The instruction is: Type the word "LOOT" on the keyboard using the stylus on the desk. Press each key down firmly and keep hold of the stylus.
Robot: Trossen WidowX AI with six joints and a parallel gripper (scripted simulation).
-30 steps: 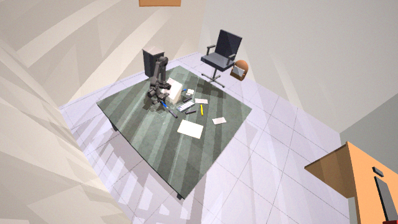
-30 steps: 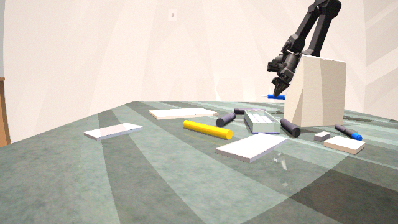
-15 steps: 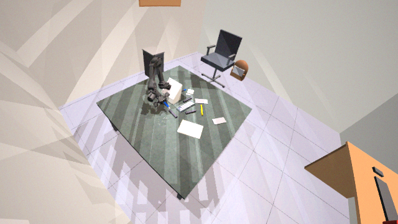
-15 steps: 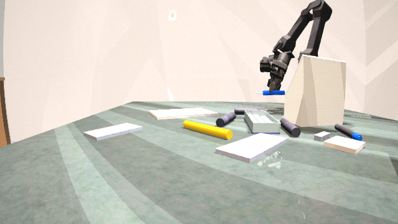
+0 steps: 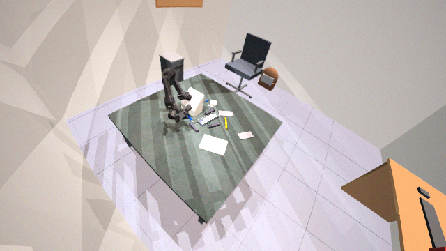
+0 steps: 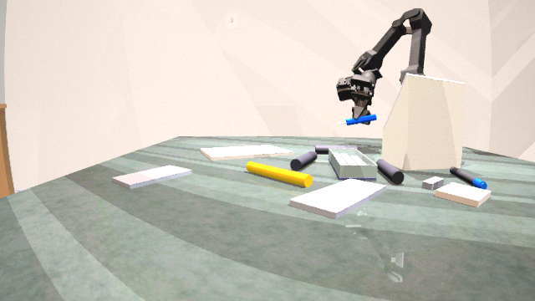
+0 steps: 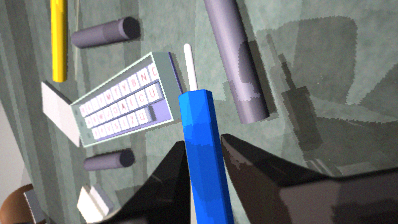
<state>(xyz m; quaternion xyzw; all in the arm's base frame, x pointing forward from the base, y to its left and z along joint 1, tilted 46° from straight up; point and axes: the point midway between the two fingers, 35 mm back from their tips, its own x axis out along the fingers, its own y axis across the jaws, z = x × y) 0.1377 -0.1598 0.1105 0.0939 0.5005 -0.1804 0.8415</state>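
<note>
My gripper tip is now 10 cm short of the keyboard, 17 cm to the right of it and 8 cm above it. Round my gripper tip: thin white tip 4 cm ahead, 1 cm to the right, 1 cm below; then yellow cylinder 26 cm ahead, 24 cm to the left, 8 cm below; then blue stylus 1 cm ahead.
</note>
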